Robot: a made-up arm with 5 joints.
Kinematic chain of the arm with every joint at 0, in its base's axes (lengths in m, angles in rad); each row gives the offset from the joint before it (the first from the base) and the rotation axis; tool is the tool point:
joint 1: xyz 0 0 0.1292 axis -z
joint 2: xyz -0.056 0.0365 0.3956 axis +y
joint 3: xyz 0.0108 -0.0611 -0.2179 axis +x
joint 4: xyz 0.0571 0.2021 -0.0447 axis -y
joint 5: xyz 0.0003 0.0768 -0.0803 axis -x
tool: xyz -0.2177 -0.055 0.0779
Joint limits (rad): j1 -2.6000..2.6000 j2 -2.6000..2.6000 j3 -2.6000..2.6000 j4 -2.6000..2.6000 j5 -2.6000..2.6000
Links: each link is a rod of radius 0.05 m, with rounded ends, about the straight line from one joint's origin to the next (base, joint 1, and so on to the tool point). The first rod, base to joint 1, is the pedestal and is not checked.
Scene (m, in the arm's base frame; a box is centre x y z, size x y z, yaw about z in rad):
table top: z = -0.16
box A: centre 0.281 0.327 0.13 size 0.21 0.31 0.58 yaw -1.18
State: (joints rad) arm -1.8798 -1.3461 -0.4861 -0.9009 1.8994
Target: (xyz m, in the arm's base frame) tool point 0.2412 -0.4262 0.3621
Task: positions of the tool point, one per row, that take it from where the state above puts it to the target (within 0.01 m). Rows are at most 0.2 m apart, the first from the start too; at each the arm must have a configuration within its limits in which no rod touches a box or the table.
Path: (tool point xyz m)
1: -0.3446 0.2447 0.3802
2: -0.2461 0.3550 0.4148
3: -0.1159 0.4224 0.4526
4: 0.0278 0.4391 0.4925
5: 0.1659 0.4051 0.5336
6: 0.2810 0.3270 0.5752
7: 0.4108 0.2569 0.5526
8: 0.5060 0.1345 0.5108
9: 0.5423 -0.0231 0.4575
10: 0.5061 -0.1893 0.4057
11: 0.3996 -0.3330 0.3698
12: 0.2412 -0.4262 0.3621

